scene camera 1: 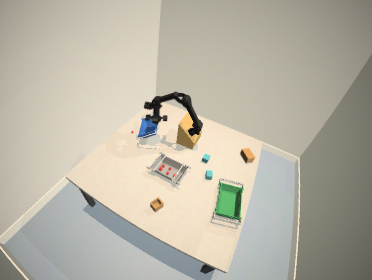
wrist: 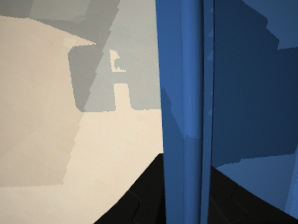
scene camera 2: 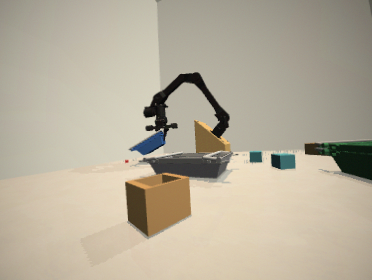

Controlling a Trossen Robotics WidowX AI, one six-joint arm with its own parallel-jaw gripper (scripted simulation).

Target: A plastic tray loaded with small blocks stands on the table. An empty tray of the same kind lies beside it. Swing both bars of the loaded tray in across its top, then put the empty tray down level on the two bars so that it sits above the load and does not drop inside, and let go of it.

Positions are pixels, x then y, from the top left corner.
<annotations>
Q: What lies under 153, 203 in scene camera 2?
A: A small brown box.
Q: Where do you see a blue tray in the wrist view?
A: At 221, 76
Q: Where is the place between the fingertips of my gripper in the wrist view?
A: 175, 161
</annotations>
